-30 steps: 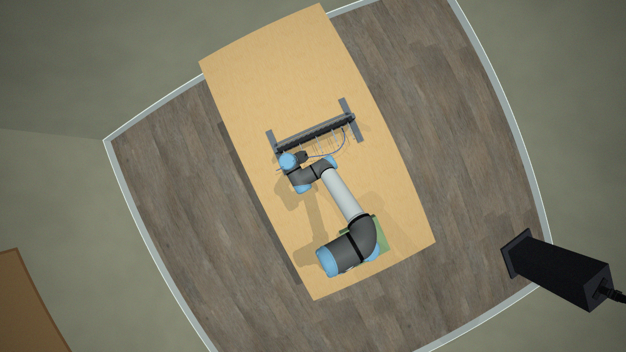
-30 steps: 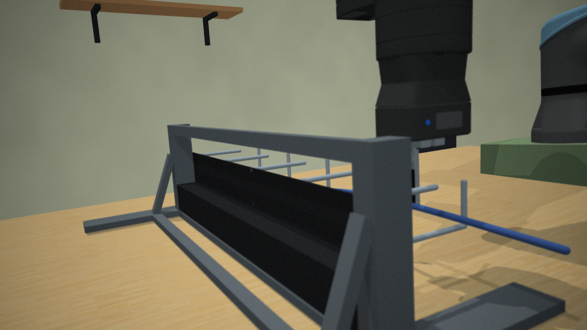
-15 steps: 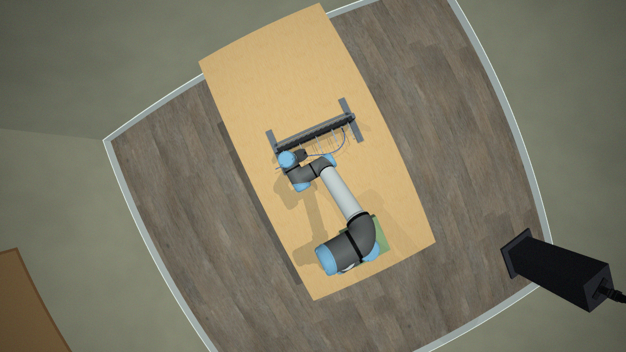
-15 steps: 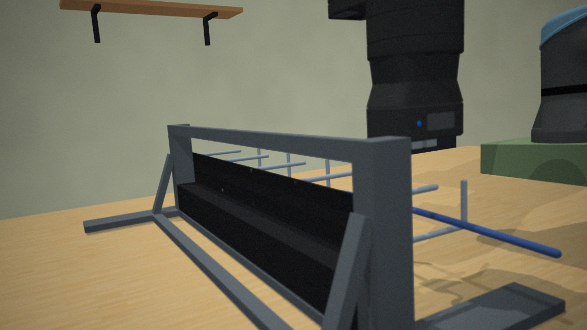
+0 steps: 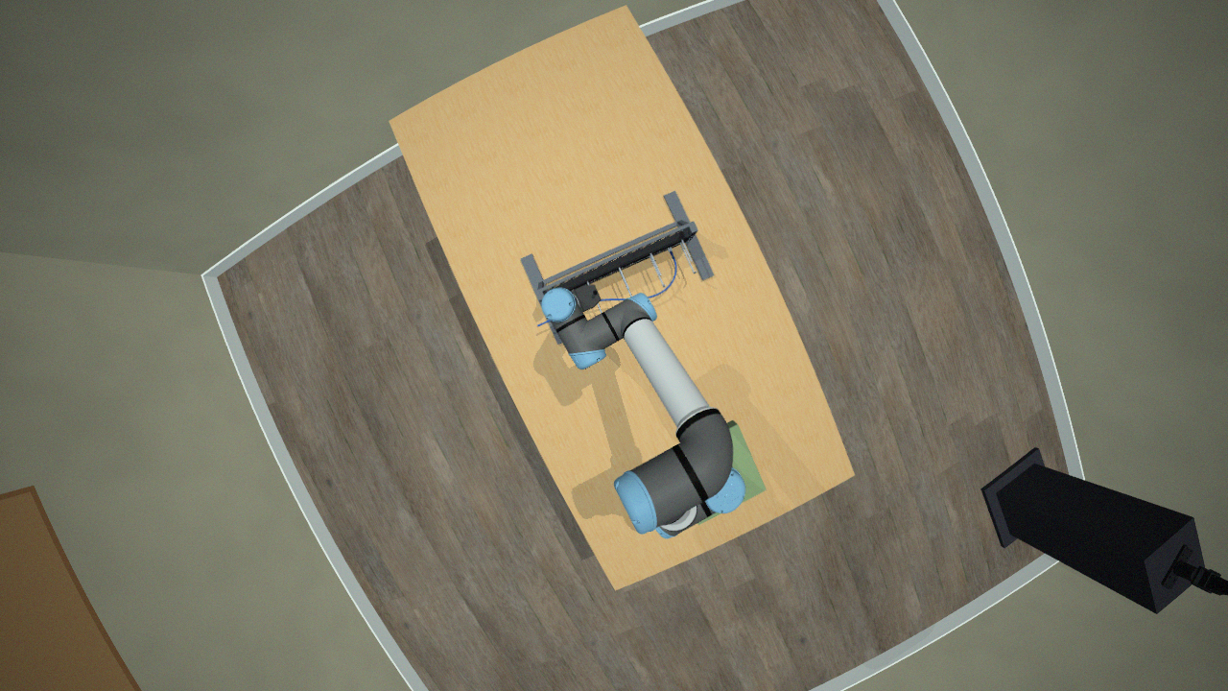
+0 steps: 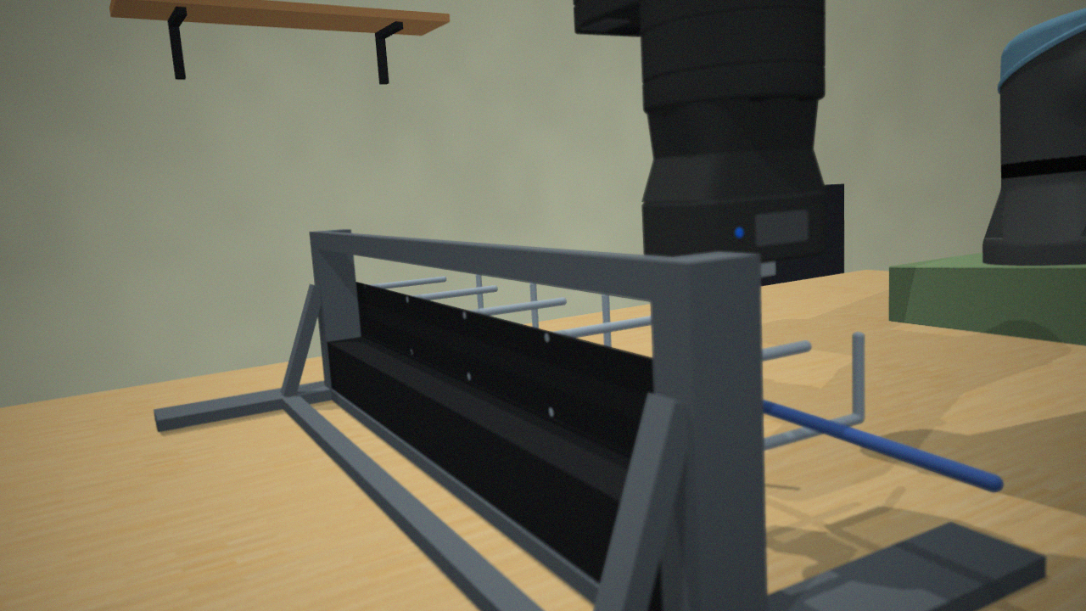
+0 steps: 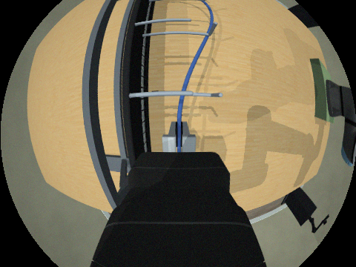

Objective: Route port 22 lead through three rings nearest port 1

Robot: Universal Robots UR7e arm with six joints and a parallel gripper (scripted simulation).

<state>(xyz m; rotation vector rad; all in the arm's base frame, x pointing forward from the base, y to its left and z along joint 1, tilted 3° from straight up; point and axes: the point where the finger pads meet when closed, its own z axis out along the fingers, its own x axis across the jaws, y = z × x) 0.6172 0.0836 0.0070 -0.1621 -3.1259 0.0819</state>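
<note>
My hand is 150 mm to the left of the grey rack, 60 mm short of it and 20 mm above it.
</note>
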